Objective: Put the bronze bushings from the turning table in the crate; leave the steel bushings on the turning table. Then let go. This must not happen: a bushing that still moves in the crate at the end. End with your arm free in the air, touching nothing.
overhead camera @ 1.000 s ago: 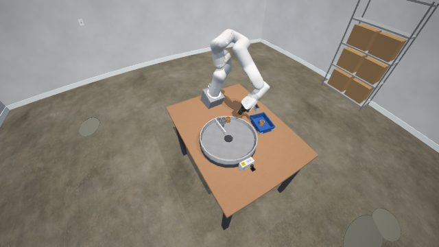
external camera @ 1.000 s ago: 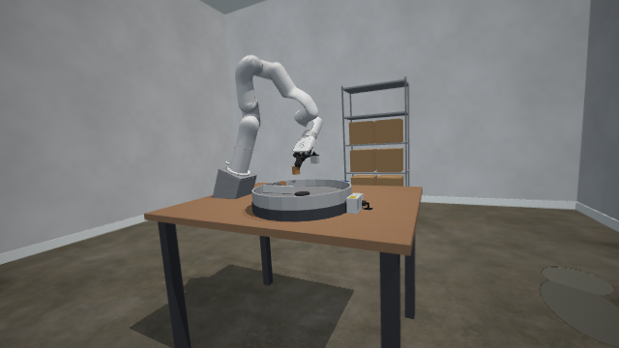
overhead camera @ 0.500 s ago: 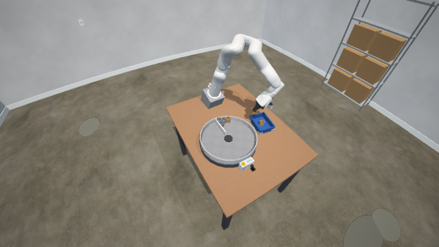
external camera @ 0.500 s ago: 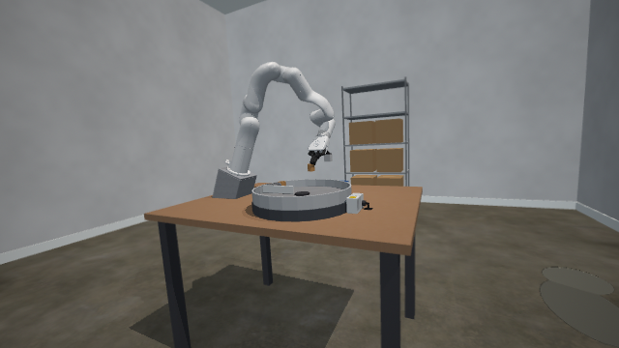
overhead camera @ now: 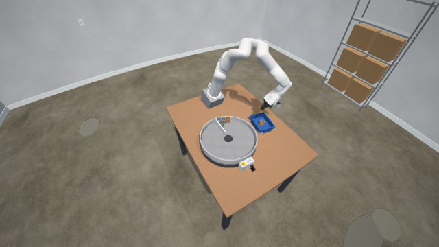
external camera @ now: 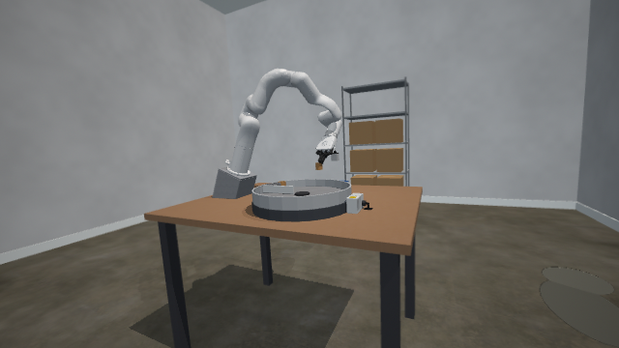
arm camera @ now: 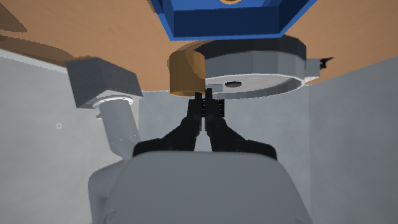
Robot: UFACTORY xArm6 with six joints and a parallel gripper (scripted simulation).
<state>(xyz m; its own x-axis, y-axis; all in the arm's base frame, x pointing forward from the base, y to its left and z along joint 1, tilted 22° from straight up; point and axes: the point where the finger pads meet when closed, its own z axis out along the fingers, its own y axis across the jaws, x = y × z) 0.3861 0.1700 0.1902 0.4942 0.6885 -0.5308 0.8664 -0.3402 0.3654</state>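
Right now my hand is 30 mm short of the blue crate, 10 mm to the left of it and 150 mm above it. Also, from my hand: round grey turning table 10 mm behind, 360 mm to the right, 120 mm below.
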